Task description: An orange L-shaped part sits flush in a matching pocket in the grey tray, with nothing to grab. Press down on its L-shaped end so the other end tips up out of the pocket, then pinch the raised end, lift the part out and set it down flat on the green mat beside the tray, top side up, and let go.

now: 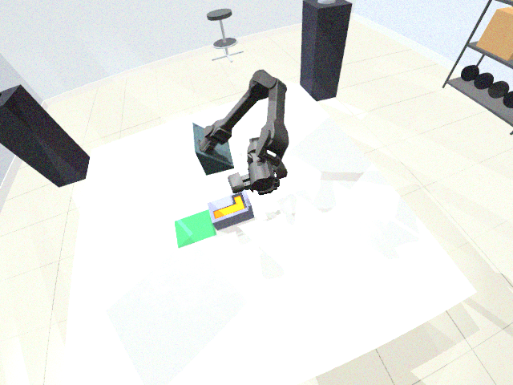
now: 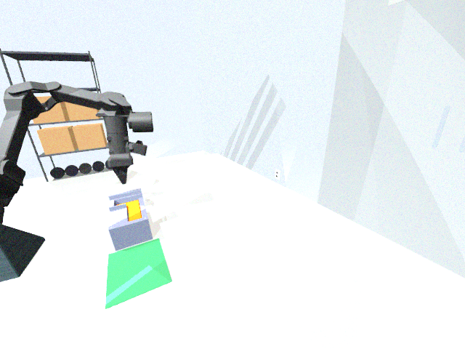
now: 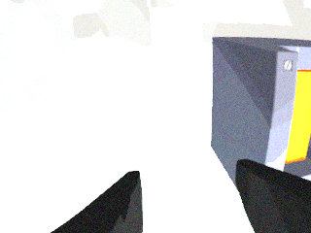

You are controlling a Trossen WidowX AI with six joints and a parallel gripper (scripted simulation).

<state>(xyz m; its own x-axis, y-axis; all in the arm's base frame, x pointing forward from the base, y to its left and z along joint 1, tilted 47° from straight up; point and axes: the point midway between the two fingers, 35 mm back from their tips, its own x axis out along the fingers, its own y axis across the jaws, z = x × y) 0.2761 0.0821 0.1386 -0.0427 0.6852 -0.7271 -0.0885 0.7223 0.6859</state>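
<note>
Right now my gripper tip is 11 cm to the left of the orange L-shaped part, 5 cm above it and 1 cm short of it. Also, from my gripper tip: green mat (27 cm to the right, 12 cm below, 2 cm ahead).
</note>
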